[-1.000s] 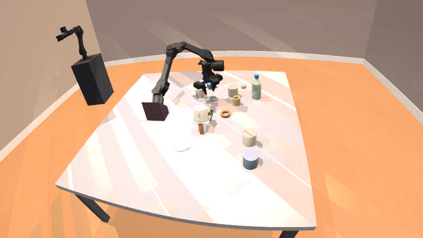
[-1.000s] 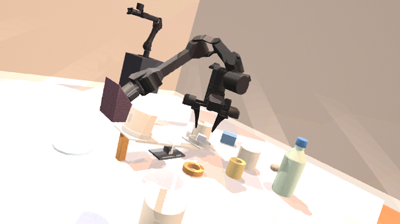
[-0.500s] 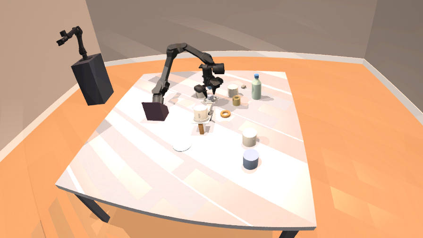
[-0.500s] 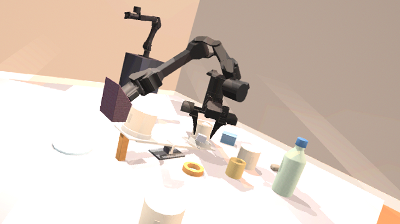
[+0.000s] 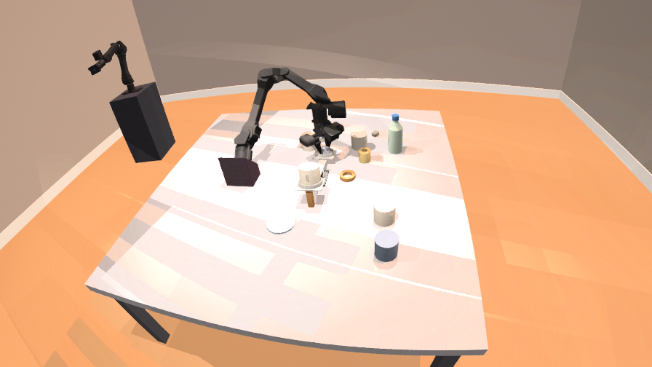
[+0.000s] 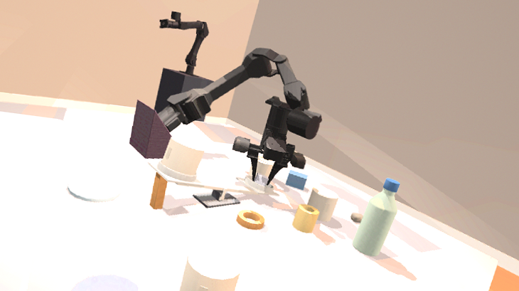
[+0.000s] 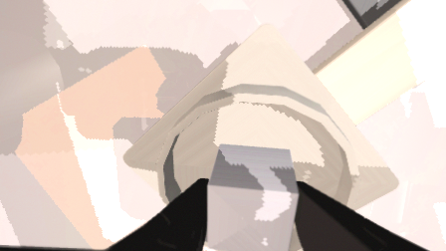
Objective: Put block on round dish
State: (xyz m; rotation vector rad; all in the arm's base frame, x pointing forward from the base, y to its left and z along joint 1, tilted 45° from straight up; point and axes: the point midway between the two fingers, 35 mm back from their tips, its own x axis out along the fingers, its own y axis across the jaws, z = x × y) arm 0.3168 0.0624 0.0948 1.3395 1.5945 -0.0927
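My gripper tip is now 38 cm to the left of the round white dish, 13 cm past it and 3 cm above it. The rest, counted from my gripper tip: grey block 1 cm above; then blue block 20 cm to the left, 2 cm below, 1 cm behind; then yellow cylinder 16 cm ahead, 3 cm to the right, 1 cm below.
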